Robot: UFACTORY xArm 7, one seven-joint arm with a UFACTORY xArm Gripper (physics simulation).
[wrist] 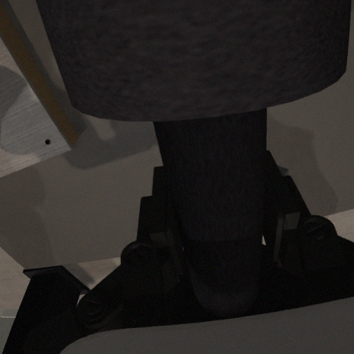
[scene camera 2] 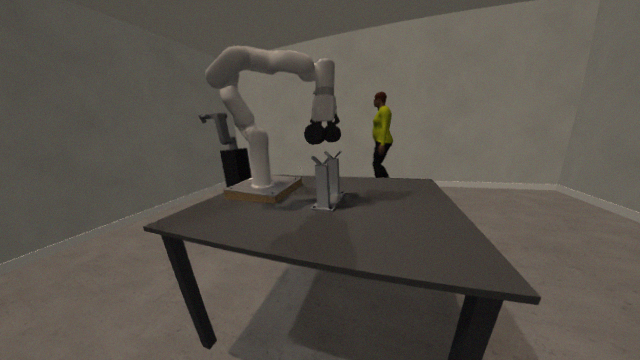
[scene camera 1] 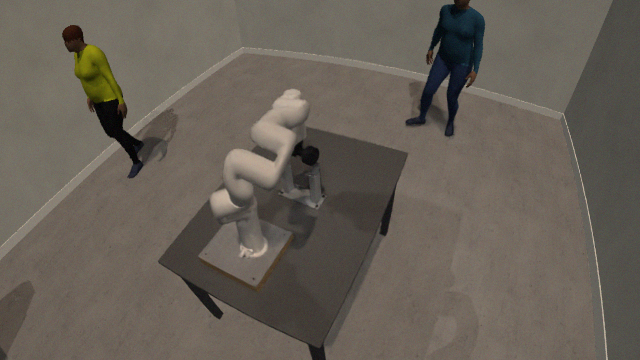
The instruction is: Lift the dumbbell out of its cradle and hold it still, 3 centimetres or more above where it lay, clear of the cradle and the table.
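Where they show: gripper, between the fingertips: (scene camera 1: pixel 296 153); arm's base, origin of its link: (scene camera 2: pixel 263 185) (scene camera 1: pixel 254 246).
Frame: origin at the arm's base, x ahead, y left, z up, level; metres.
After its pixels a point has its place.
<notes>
The black dumbbell (scene camera 1: pixel 310 155) {y -0.141, x 0.341, z 0.288 m} (scene camera 2: pixel 315 134) {y -0.149, x 0.372, z 0.263 m} (wrist: pixel 200 60) hangs level in the air, with a visible gap between its round heads and the cradle in the second scene view. The grey metal cradle (scene camera 1: pixel 315 186) {y -0.141, x 0.363, z 0.080 m} (scene camera 2: pixel 322 186) {y -0.144, x 0.387, z 0.053 m} stands upright on the table (scene camera 1: pixel 360 180) {y -0.289, x 0.597, z -0.049 m} (scene camera 2: pixel 400 235) {y -0.299, x 0.676, z -0.049 m}, and its V-shaped tops are empty. My gripper (scene camera 2: pixel 324 125) (wrist: pixel 213 182) points down and is shut on the dumbbell's handle, with one finger on each side of it in the wrist view. In the first scene view the arm hides most of the gripper and the dumbbell's far head.
The arm's base plate (scene camera 1: pixel 225 255) {y 0.092, x -0.100, z 0.007 m} (scene camera 2: pixel 250 196) {y -0.117, x -0.001, z -0.022 m} (wrist: pixel 30 130) with a wooden edge lies on the table behind the cradle. A person in yellow (scene camera 1: pixel 95 75) (scene camera 2: pixel 382 125) and a person in blue (scene camera 1: pixel 455 40) stand off the table. Another arm (scene camera 2: pixel 220 127) on a black pedestal (scene camera 2: pixel 235 166) is in the background.
</notes>
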